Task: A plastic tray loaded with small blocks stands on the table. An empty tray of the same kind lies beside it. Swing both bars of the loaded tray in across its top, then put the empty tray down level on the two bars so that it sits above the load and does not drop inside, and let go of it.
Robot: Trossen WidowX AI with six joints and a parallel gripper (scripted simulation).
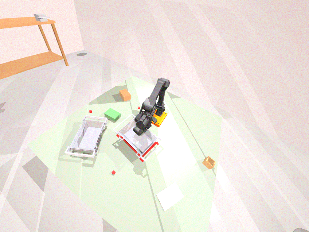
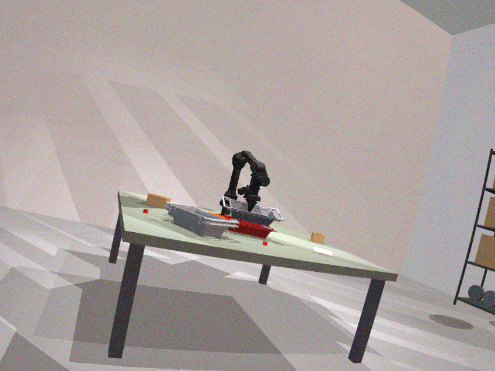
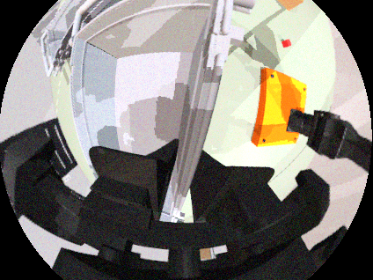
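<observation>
Now: gripper tip 7 cm short of the grey tray, 2 cm below it and 1 cm to the left of it. Also, from my gripper tip: white sheet 37 cm to the left, 25 cm ahead, 10 cm below; then green block 35 cm to the right, 8 cm below, 3 cm behind; then red block 9 cm below, 4 cm ahead, 1 cm to the right.
</observation>
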